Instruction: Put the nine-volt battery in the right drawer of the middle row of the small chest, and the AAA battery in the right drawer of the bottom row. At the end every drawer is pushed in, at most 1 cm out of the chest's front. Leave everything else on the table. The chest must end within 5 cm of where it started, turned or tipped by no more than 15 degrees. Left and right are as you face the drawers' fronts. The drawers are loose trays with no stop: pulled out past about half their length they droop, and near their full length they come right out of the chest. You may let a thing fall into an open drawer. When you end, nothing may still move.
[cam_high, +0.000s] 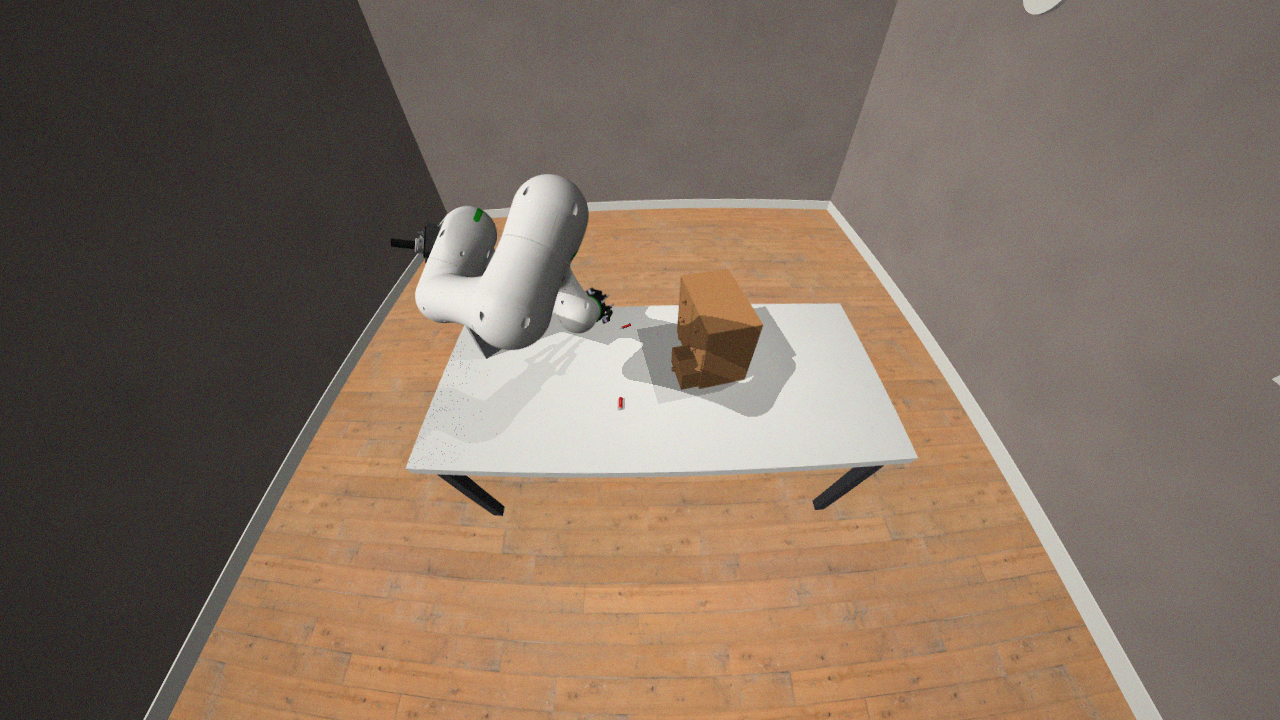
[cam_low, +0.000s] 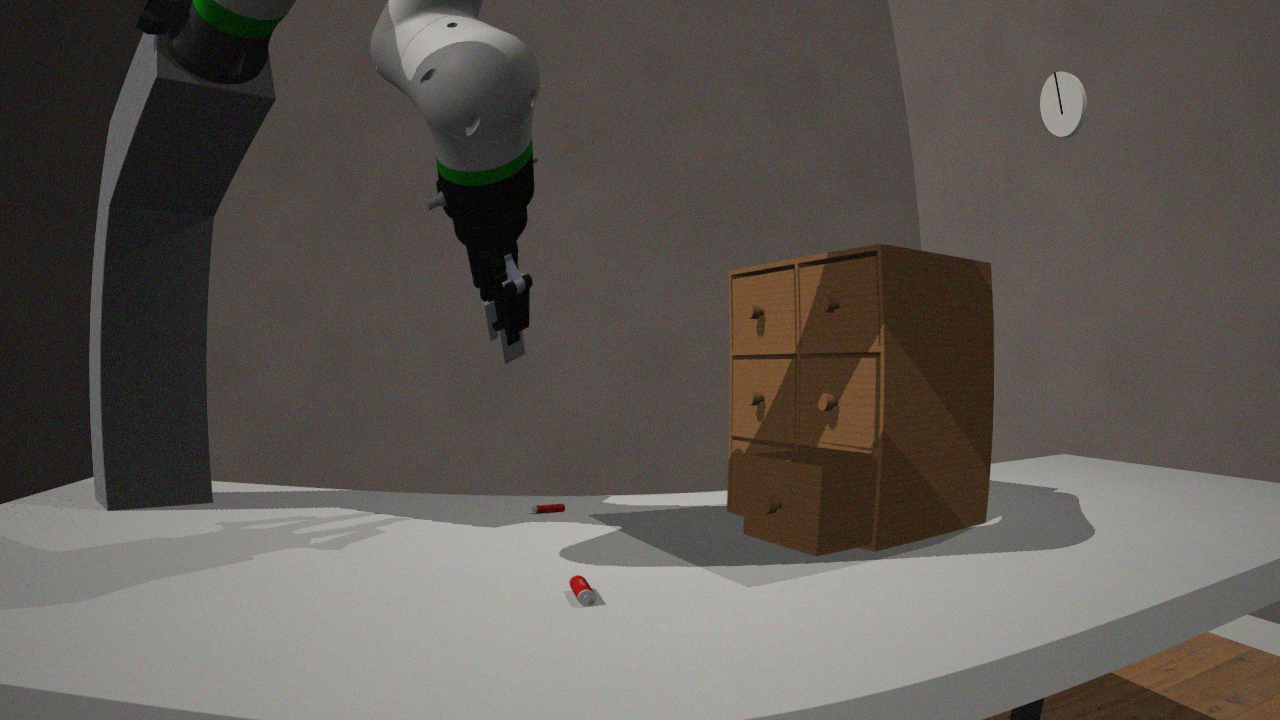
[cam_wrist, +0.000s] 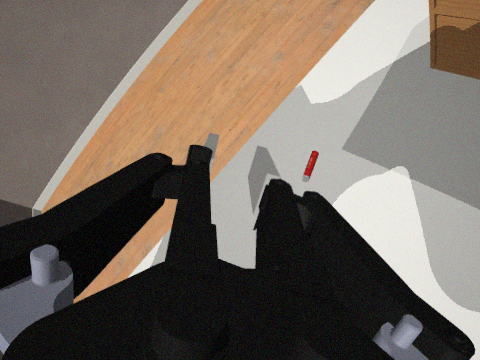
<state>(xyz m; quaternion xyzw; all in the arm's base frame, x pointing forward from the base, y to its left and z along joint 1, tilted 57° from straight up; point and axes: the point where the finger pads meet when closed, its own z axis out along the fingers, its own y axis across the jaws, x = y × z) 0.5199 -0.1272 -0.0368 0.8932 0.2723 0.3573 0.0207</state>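
Now: the red AAA battery 220 mm below my hand, 90 mm ahead of it and 60 mm to the left of it. Round my hand: black nine-volt battery: 390 mm ahead, 300 mm to the right, 110 mm below.
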